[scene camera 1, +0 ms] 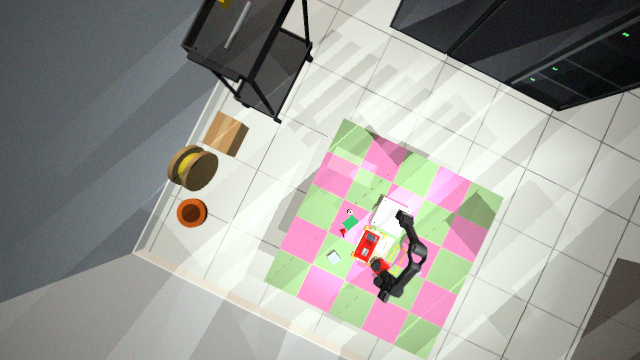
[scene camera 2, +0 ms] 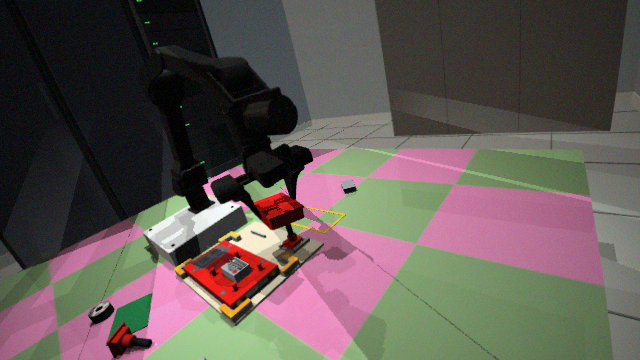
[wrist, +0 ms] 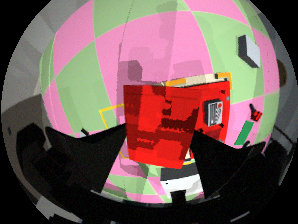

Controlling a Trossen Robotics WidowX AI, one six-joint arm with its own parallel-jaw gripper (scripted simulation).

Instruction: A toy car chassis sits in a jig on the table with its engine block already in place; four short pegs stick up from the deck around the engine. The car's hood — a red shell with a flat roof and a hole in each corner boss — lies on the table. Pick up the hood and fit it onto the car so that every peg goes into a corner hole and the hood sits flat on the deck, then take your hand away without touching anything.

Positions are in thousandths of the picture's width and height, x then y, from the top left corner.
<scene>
The gripper (scene camera 2: 434, 585) holds a red hood (scene camera 2: 437, 585). Further things: a green patch (scene camera 2: 212, 874) and a jig (scene camera 2: 402, 662).
The red hood is seen too in the wrist view (wrist: 539, 533). The gripper shows as well in the wrist view (wrist: 532, 578).
</scene>
